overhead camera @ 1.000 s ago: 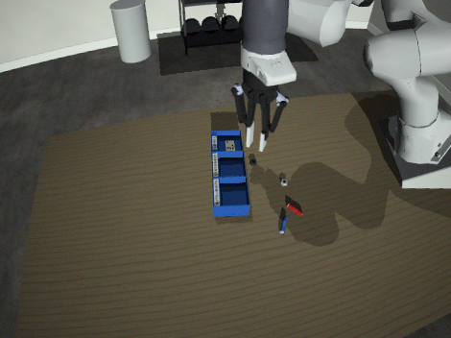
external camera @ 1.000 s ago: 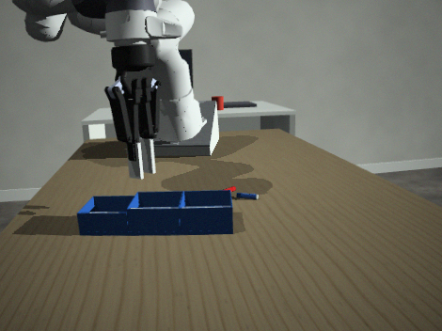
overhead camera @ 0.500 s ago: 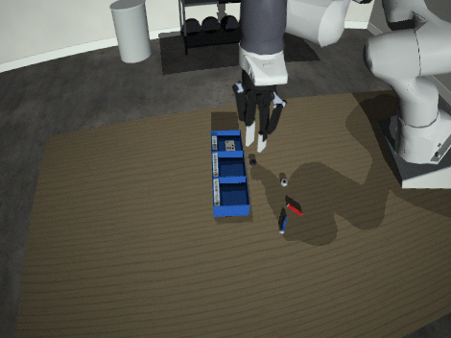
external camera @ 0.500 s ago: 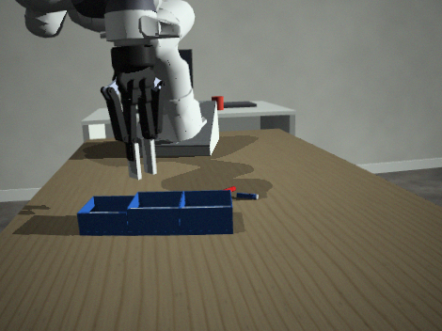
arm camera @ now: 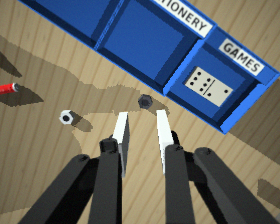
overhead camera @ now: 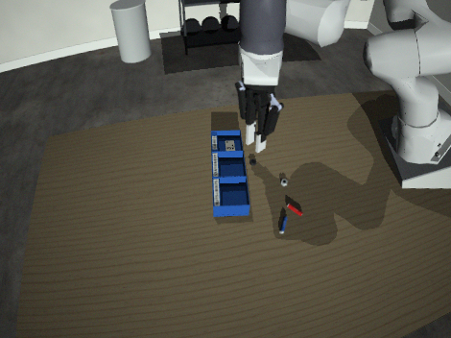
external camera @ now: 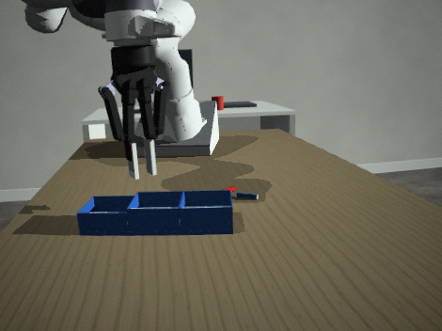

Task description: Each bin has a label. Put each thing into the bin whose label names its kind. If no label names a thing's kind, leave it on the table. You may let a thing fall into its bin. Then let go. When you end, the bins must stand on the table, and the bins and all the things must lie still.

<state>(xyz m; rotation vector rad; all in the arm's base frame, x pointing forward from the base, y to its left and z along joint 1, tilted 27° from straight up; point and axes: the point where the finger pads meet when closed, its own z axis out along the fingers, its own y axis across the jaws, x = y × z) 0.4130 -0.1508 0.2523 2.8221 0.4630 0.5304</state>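
Now: the dark nut 10 cm below my hand. Also, from my hand: red marker: 2 cm behind, 18 cm to the left, 10 cm below; then white domino: 4 cm ahead, 7 cm to the right, 9 cm below; then white nut: 4 cm behind, 9 cm to the left, 10 cm below.
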